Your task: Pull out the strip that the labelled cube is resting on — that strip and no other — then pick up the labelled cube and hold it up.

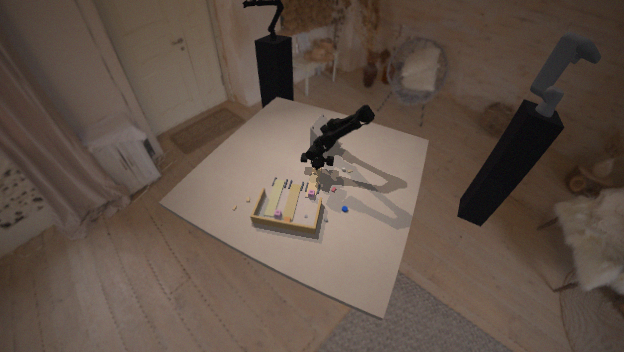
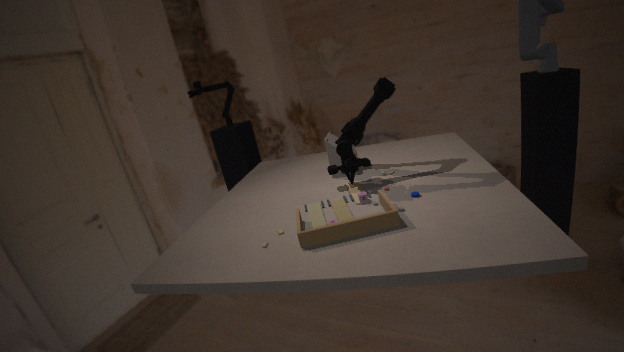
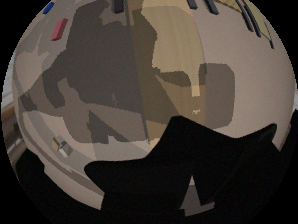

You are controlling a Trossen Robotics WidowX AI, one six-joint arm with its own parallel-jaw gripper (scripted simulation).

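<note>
You can see my gripper in the pictures, and there's a wooden tray as well.
</note>
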